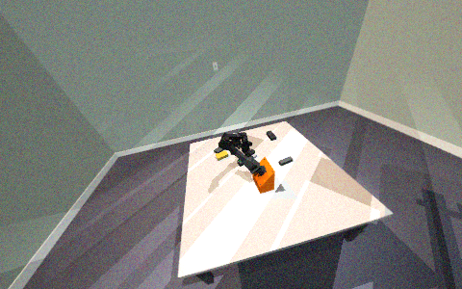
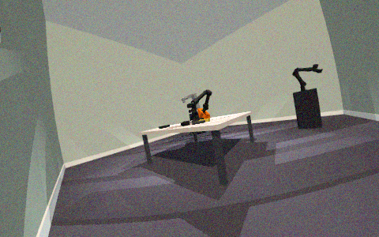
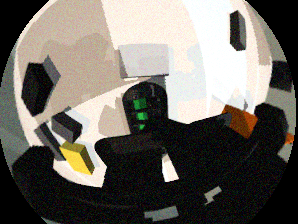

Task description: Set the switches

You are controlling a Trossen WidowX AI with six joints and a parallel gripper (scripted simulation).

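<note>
Right now the grey box is 7 cm to the right of my gripper tip, 4 cm below it and 4 cm ahead of it. Also, from my gripper tip: yellow block: 24 cm to the left, 14 cm ahead, 4 cm below.
</note>
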